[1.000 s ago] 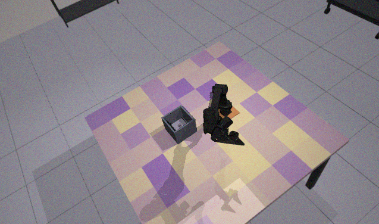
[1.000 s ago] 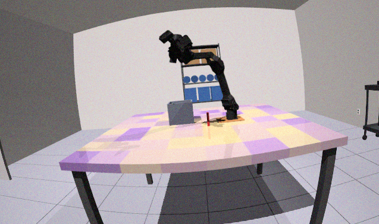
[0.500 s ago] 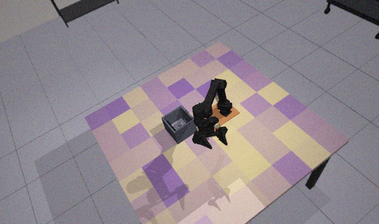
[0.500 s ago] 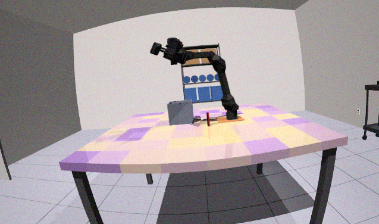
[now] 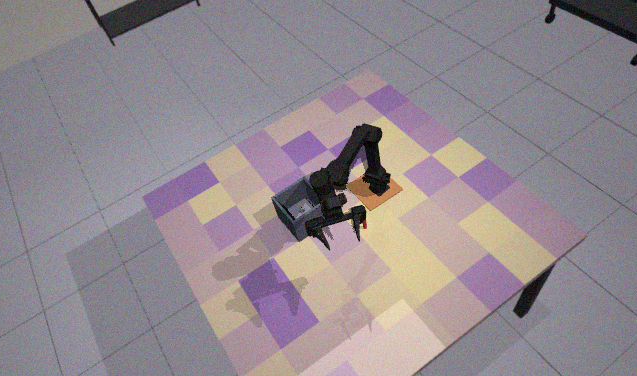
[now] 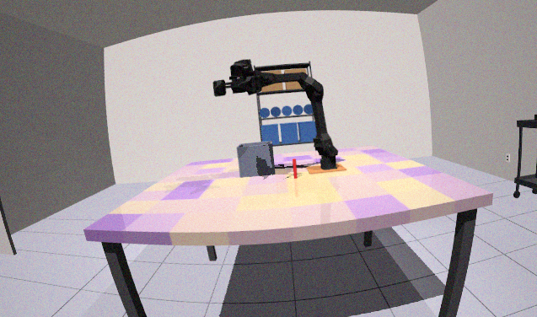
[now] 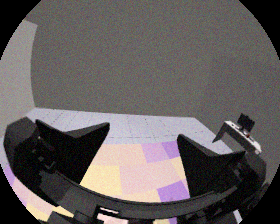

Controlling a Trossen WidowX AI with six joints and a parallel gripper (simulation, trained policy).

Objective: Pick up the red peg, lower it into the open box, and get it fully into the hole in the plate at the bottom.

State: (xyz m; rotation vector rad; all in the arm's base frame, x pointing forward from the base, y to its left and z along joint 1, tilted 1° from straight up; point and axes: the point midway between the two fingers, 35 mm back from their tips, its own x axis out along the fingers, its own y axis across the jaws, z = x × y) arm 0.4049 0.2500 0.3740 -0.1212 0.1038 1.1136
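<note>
The red peg is 340 mm below my gripper tip, 240 mm behind it and 180 mm to the right of it. The rest, counted from my gripper tip: pale plate: 390 mm to the right, 330 mm below, 100 mm behind.
</note>
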